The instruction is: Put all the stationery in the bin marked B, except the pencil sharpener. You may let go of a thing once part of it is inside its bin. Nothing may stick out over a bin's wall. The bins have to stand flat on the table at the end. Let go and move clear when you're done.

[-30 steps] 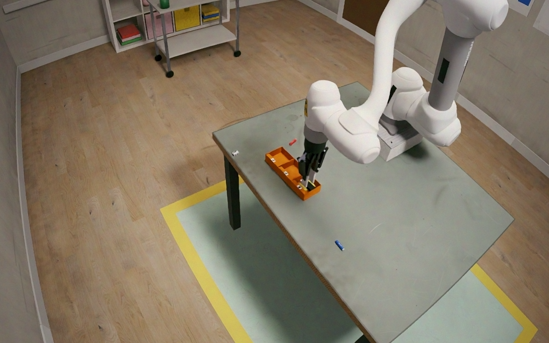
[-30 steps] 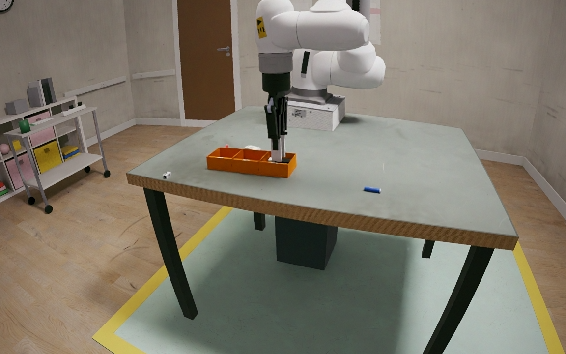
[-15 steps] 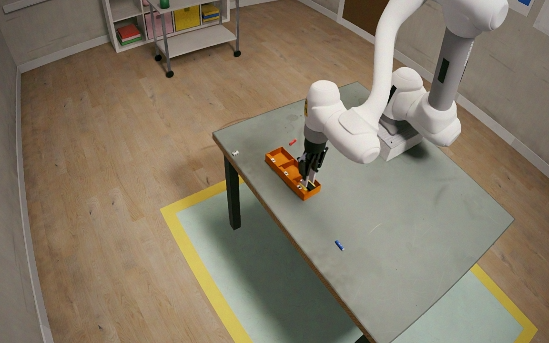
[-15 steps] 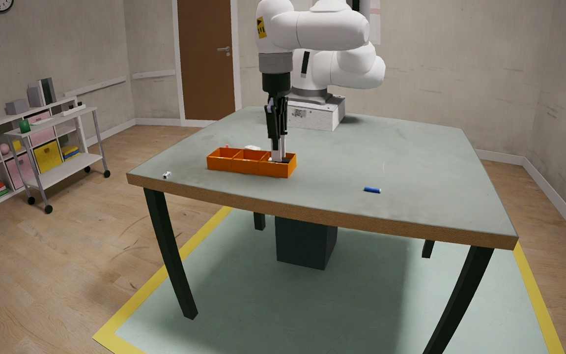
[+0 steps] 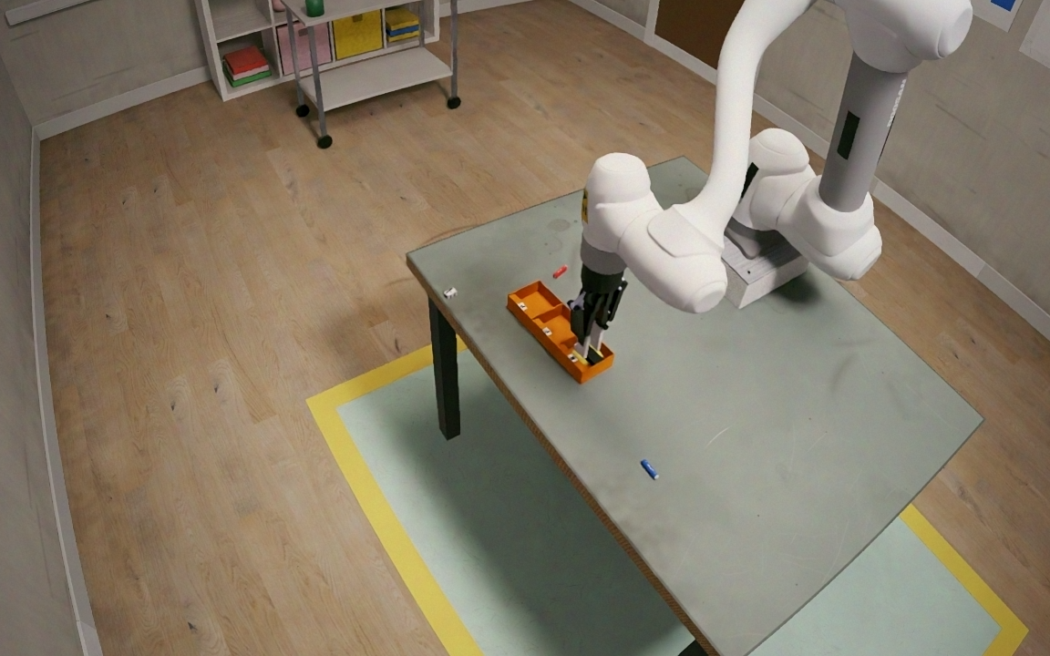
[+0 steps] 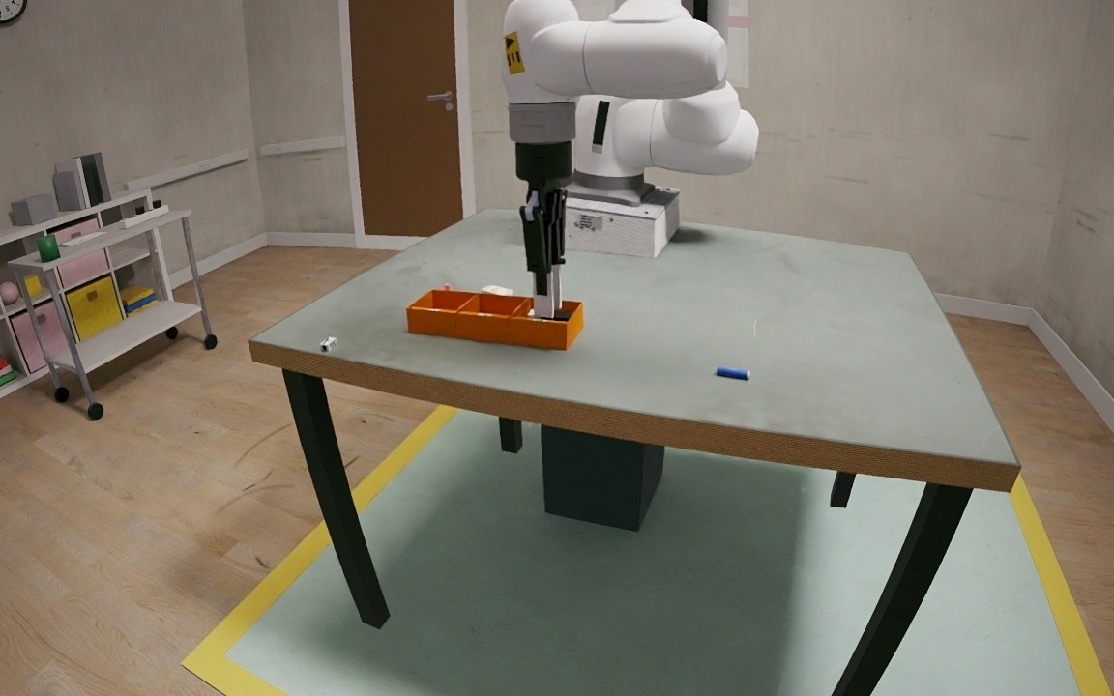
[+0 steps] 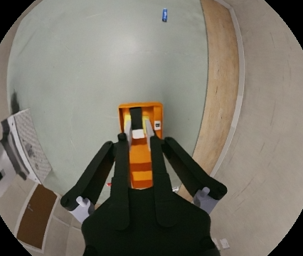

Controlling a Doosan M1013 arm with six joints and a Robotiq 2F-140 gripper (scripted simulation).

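The black piece is 40 mm below my hand. Also, from my hand: orange bin: 80 mm to the right, 50 mm below, 10 mm ahead; then yellow sticky pad: 50 mm below; then flat white piece: 150 mm to the right, 130 mm behind, 60 mm below.
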